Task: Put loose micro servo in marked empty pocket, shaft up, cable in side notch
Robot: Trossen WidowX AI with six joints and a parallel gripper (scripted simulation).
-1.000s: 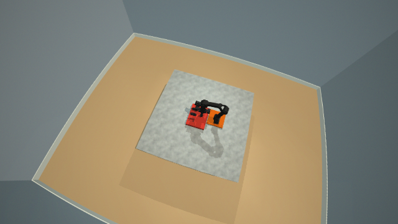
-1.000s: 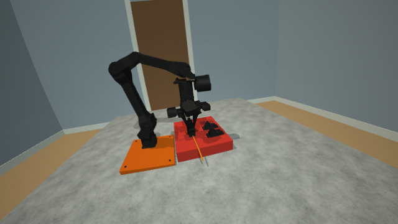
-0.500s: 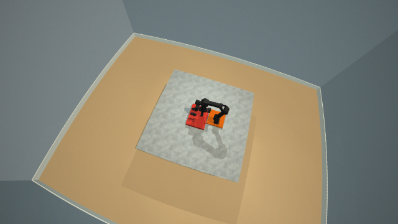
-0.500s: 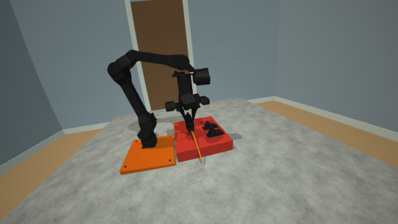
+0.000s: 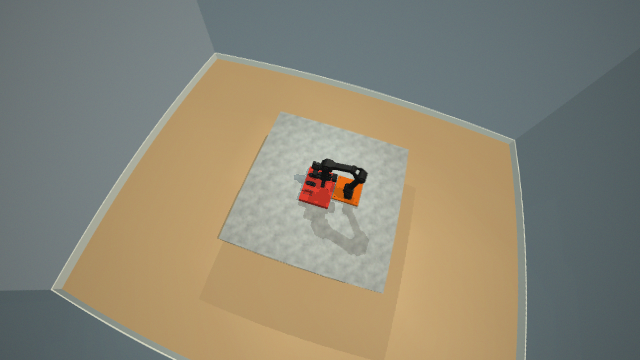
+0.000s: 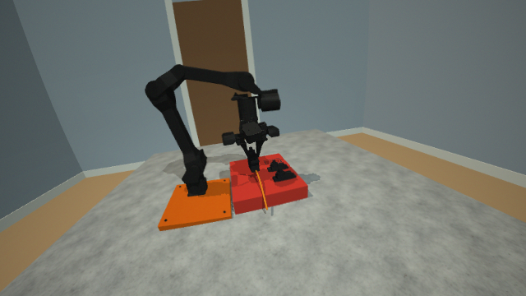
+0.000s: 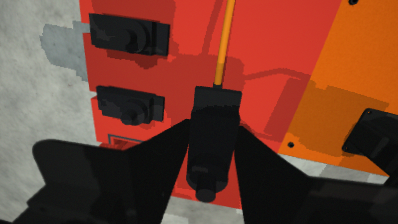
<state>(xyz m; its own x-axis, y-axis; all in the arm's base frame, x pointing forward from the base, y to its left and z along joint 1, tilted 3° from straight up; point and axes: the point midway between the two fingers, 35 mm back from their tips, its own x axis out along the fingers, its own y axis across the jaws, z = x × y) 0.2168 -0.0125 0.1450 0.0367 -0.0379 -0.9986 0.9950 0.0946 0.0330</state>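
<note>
Now: the deck 1 cm behind my gripper tip, 3 cm to the left of it and 10 cm below it.
</note>
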